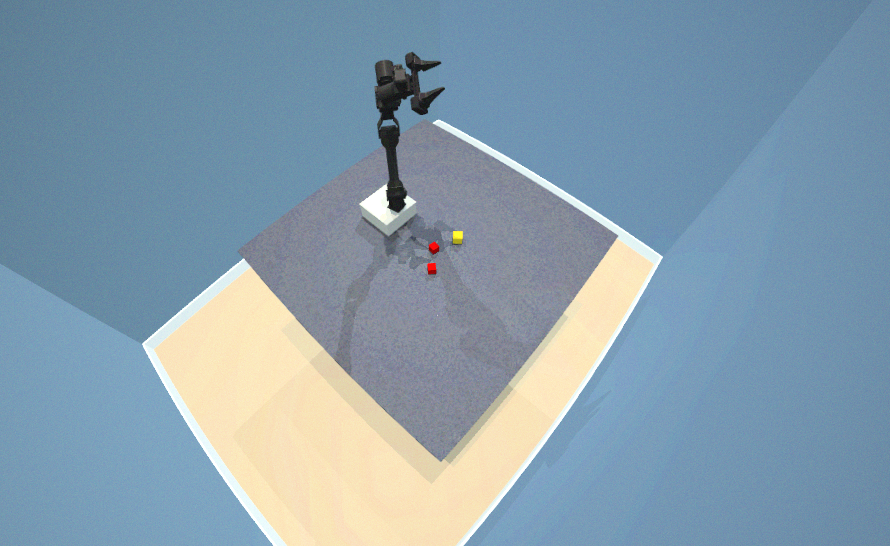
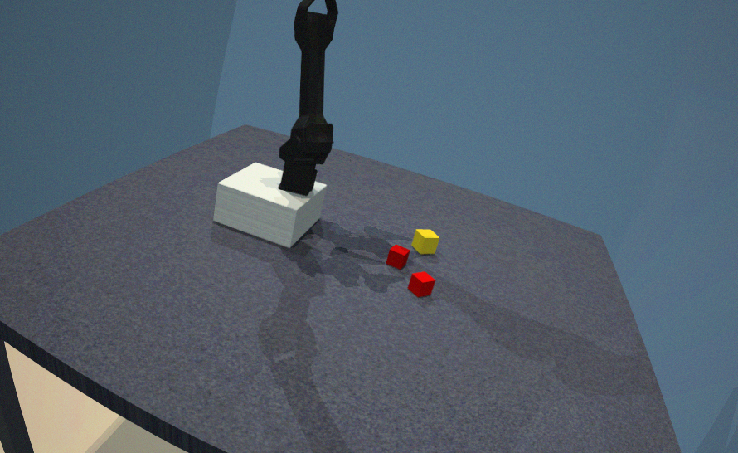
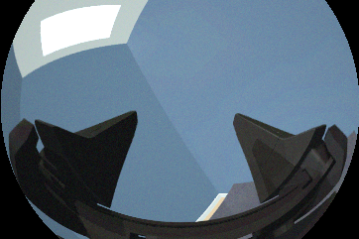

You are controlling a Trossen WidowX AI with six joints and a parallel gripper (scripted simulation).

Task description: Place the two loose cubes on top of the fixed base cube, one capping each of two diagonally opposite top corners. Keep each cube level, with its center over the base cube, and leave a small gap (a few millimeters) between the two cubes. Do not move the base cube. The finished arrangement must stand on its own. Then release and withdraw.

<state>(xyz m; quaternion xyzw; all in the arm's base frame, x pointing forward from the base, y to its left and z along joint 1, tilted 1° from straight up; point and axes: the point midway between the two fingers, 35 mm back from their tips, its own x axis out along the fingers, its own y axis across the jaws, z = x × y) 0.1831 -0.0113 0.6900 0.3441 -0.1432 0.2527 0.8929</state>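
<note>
Right now my gripper tip is 60 mm short of the red cube, 170 mm to the left of it and 770 mm above it.
</note>
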